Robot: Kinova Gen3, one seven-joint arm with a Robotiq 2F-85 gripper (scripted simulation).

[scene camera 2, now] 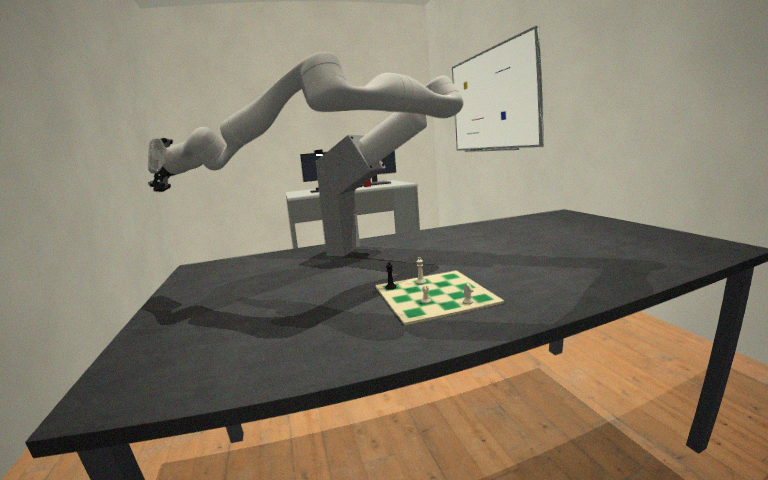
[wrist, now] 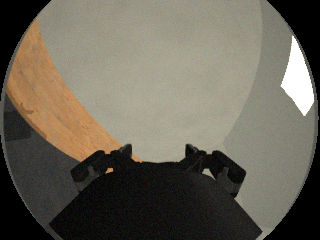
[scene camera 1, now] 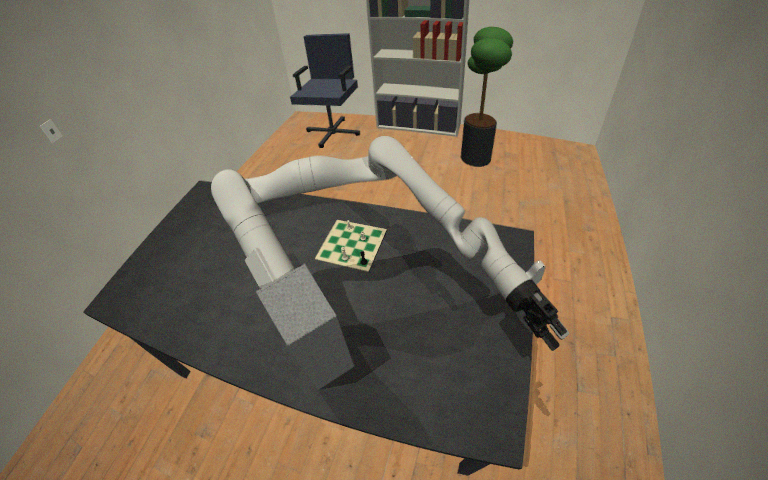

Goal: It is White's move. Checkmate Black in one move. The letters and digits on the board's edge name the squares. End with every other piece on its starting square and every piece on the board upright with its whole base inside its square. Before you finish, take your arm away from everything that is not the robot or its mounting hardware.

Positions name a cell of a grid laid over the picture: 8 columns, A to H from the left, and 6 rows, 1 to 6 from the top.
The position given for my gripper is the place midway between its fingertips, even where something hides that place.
In view: my gripper (scene camera 1: F5) and a chessboard (scene camera 2: E4).
The chessboard shows as well in scene camera 1 (scene camera 1: D4). My gripper shows as well in the wrist view (wrist: D4). The wrist view does not show the chessboard: it is out of frame.
